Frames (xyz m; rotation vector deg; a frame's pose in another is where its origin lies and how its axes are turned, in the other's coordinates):
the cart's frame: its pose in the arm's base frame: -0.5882 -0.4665 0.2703 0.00 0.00 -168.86
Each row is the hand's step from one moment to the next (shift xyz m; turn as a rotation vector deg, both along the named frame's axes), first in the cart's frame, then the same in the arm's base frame.
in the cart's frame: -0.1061 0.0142 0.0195 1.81 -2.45 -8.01
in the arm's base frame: 0.1068 0.0066 0.0195 -2.25 2.05 -8.01
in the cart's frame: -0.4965 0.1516 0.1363 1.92 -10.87 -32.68
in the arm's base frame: 0.5164 -0.0528 0.1363 -3.98 10.29 -32.68
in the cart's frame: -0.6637 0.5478 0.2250 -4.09 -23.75 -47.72
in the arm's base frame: 0.7570 -0.4092 0.2250 -0.58 24.09 -47.72
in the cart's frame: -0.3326 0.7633 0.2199 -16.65 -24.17 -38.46
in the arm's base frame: 0.4738 -0.6847 0.2199 11.67 26.93 -38.46
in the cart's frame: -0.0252 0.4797 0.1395 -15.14 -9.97 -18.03
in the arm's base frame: 0.1174 -0.4658 0.1395 12.93 12.71 -18.03
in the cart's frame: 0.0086 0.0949 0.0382 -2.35 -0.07 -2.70
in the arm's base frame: 0.0099 -0.0948 0.0382 2.29 0.52 -2.70
